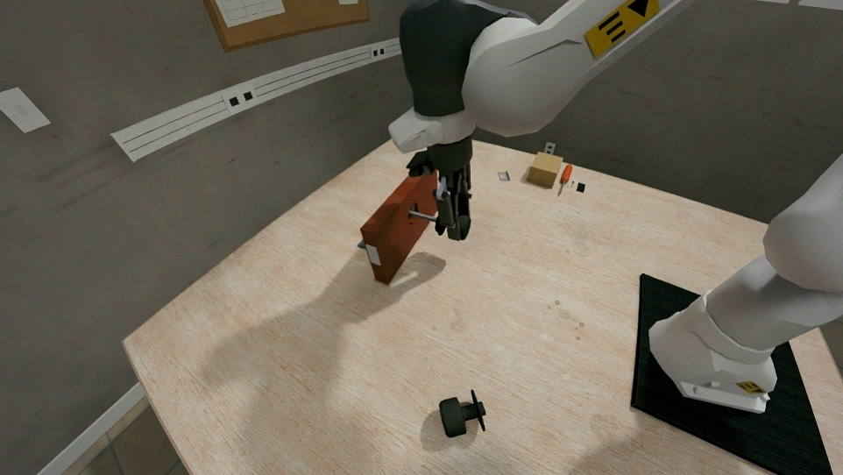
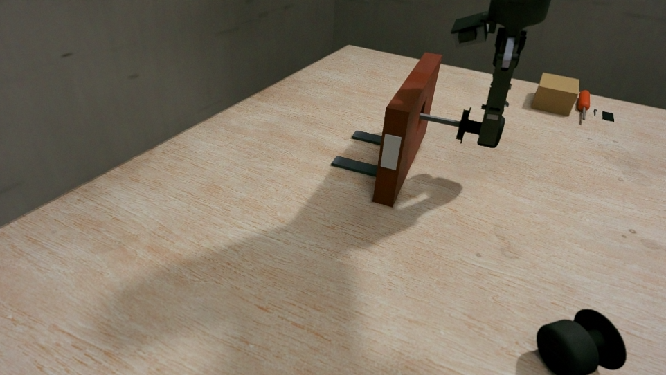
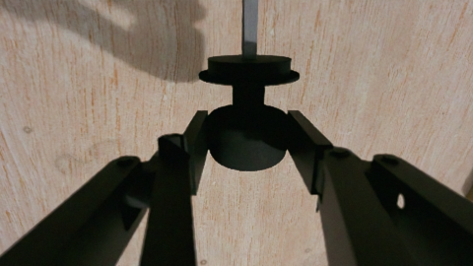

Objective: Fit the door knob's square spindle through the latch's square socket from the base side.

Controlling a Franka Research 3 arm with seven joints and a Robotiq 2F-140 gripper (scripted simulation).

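Now: hand 4 cm short of the black door knob and 3 cm above it. Round my hand: red-brown wooden door slab: 13 cm ahead, 3 cm below; then grey latch plate: 12 cm ahead, 15 cm to the left, 3 cm below; then tan box: 13 cm behind, 49 cm to the right, 10 cm below.
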